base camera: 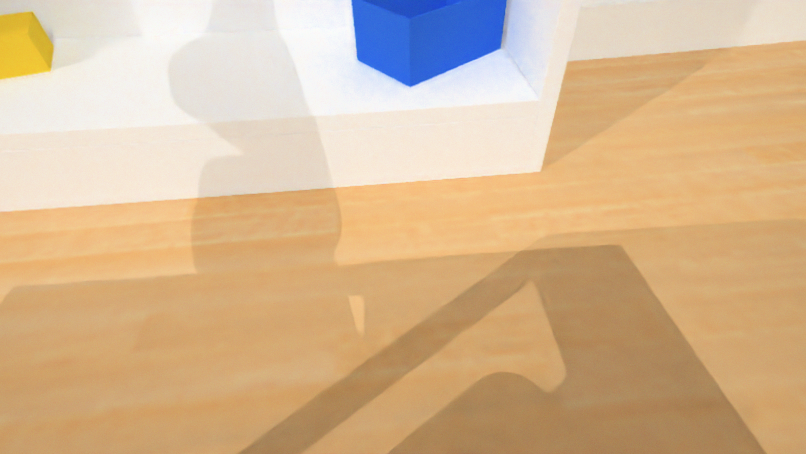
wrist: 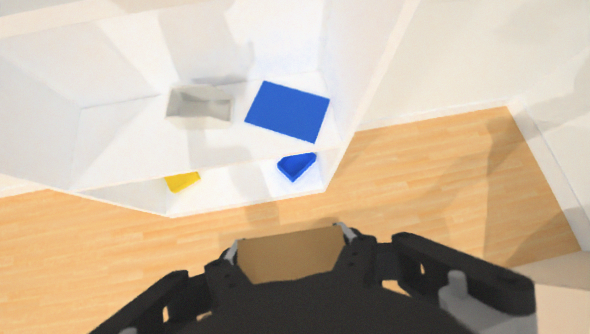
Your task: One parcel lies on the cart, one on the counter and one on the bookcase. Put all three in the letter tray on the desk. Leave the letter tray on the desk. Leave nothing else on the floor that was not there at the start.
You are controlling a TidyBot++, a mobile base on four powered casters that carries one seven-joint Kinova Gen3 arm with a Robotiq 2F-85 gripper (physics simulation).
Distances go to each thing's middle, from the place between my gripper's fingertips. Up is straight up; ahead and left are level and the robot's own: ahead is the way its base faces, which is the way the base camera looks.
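Blue box [base camera: 411, 49]: well below my hand, well ahead, slightly to the right. My hand: 390 mm short of the grey open box [wrist: 189, 107], 200 mm to the right of it, 380 mm above. Going by their middles, grey open box nearest to my hand of the things named here.
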